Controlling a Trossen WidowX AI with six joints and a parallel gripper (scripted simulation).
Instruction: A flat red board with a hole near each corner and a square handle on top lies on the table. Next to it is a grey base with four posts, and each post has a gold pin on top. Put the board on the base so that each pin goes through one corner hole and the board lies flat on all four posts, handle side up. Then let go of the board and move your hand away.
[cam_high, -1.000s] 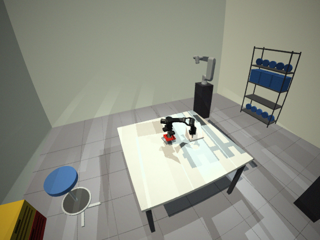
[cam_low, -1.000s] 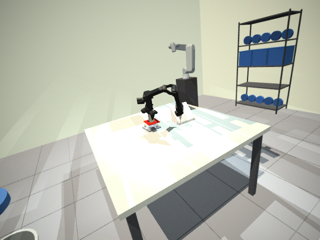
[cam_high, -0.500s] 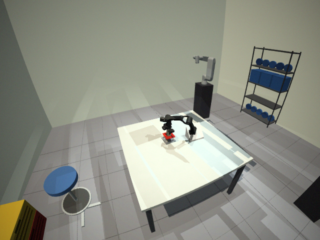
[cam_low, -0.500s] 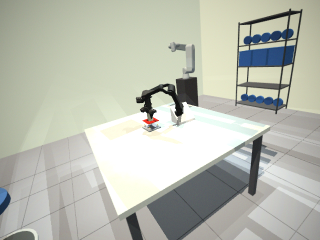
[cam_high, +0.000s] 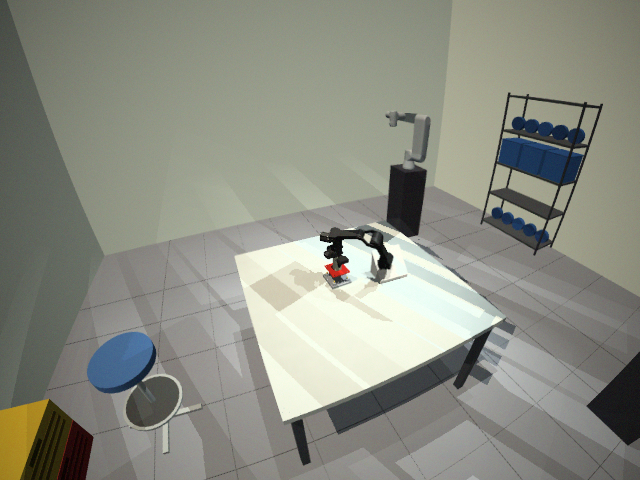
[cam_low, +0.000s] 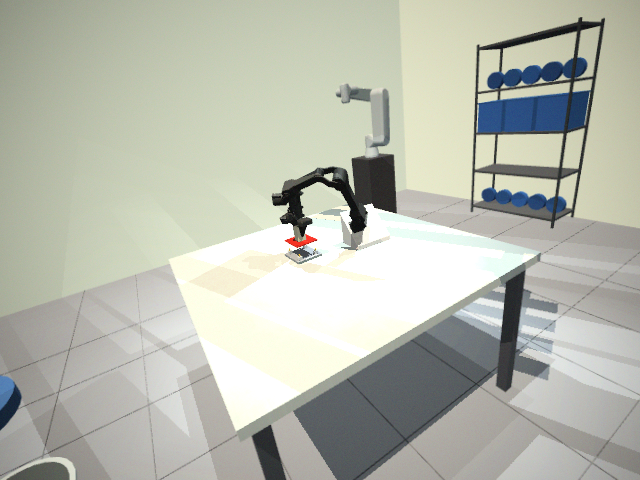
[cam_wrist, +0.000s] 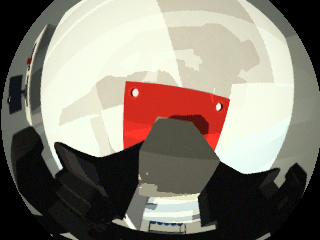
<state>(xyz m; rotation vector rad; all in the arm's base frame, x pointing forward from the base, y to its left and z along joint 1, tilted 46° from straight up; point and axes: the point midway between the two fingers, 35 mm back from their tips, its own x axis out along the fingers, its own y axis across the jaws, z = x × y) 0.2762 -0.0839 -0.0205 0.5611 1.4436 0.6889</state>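
The grey base lies 100 mm below my gripper tip. The rest, counted from my gripper tip: red board (10 mm below).
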